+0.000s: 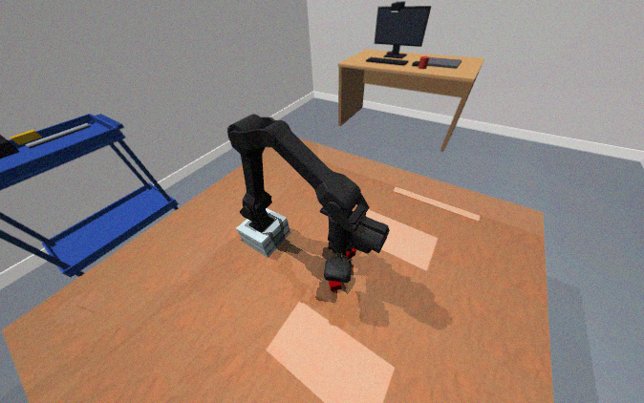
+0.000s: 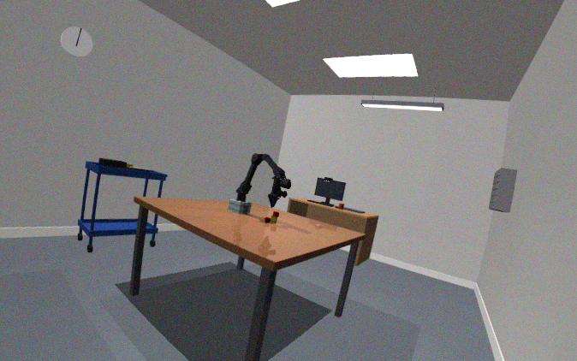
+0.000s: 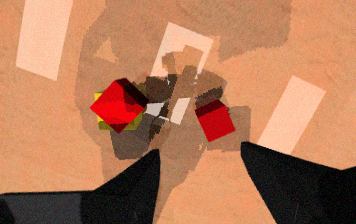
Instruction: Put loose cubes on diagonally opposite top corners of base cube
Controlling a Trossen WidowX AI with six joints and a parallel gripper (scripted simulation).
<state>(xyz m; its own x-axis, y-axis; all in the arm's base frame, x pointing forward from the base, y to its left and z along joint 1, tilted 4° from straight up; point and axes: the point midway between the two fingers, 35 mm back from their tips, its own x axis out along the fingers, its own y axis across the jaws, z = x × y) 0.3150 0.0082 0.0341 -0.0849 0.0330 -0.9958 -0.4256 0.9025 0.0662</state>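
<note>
Now: the yellow cube 20 mm behind my gripper tip, 80 mm to the left of it and 90 mm below it.
</note>
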